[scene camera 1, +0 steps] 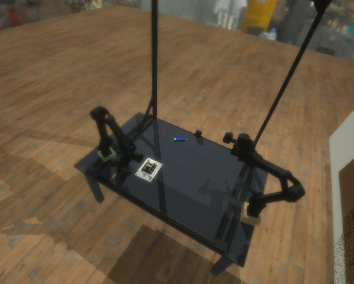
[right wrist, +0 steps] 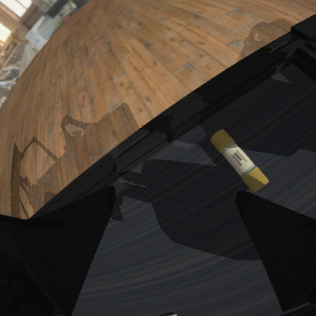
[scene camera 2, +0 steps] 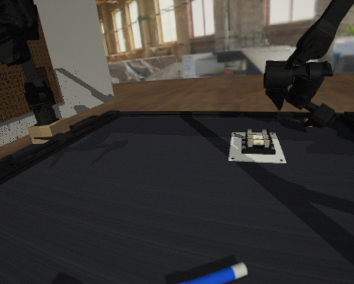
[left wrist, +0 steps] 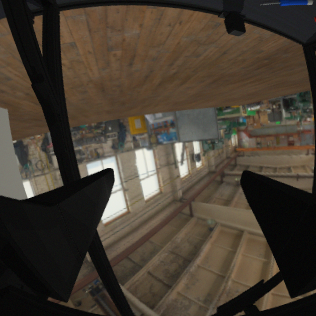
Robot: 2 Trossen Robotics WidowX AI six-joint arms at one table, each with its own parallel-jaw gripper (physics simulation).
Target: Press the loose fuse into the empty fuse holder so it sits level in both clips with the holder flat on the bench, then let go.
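Places are measured from the left arm's base along level axes (x back, y right, z up), in centimetres.
Pixels of known places: left gripper, between the fingertips: (scene camera 1: 237,134) (left wrist: 178,175); right gripper, between the fingertips: (scene camera 1: 119,178) (right wrist: 177,194) (scene camera 2: 292,117); left arm's base, origin of its link: (scene camera 1: 252,211) (scene camera 2: 47,122); right arm's base, origin of its link: (scene camera 1: 106,152).
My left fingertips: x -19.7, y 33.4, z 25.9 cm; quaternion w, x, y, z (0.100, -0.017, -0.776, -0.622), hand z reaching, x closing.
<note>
For each thing: its top centre in the pictures, then the offset to it from my left fingertips. "spot": a spot on its surface instead.
- loose fuse, centre of its top: (right wrist: 238,156) dx -70.1, dy -36.3, dz -30.8 cm
- black fuse holder, centre of its top: (scene camera 2: 255,132) (scene camera 1: 149,166) dx -50.6, dy -21.9, dz -28.7 cm
- blue-handled tool, centre of its top: (left wrist: 287,4) (scene camera 1: 182,138) dx -36.7, dy +15.0, dz -30.8 cm
- small red thing, centre of its top: (scene camera 1: 164,132) dx -53.4, dy +17.0, dz -31.3 cm
- black block, a spot on its surface: (left wrist: 235,23) (scene camera 1: 199,134) spot: dx -25.0, dy +22.8, dz -28.5 cm
The loose fuse (right wrist: 239,160), a cream cylinder with gold ends, lies on the dark bench in the right wrist view, just beyond the right gripper's finger at the right of that picture and outside the gap. My right gripper (scene camera 1: 129,167) (scene camera 2: 293,116) (right wrist: 177,194) is open and empty, low near the bench edge, beside the holder. The black fuse holder (scene camera 1: 149,167) (scene camera 2: 258,149) sits flat on a white plate (scene camera 1: 143,176) (scene camera 2: 237,156). Pale and gold parts show at its upright clips; details are too small to tell. My left gripper (left wrist: 178,175) is open and empty, raised well away.
A blue-handled tool (scene camera 1: 180,139) (scene camera 2: 212,276) (left wrist: 295,2) lies toward the far edge in scene camera 1. A small red thing (scene camera 1: 164,133) and a black block (scene camera 1: 198,133) (left wrist: 235,23) are near it. Tall black posts (scene camera 1: 154,65) rise from the bench edge.
</note>
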